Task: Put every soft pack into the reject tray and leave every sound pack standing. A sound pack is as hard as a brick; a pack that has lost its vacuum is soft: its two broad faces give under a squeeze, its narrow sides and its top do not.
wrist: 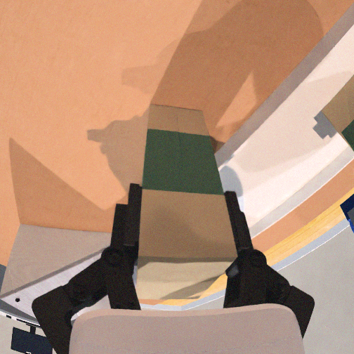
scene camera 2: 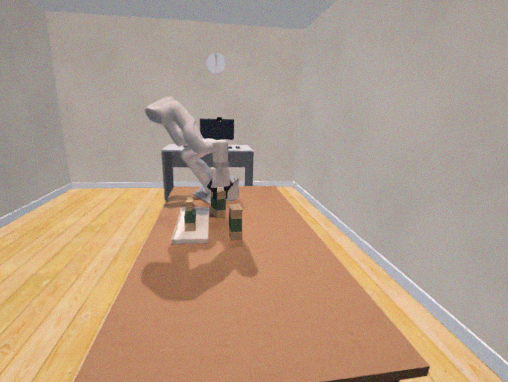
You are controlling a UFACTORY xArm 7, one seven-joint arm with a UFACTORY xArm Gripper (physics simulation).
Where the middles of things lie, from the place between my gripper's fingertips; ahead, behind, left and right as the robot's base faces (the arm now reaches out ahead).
The white reject tray (scene camera 2: 180, 236) lies 11 cm ahead of my hand, 13 cm to the right of it and 9 cm below it.
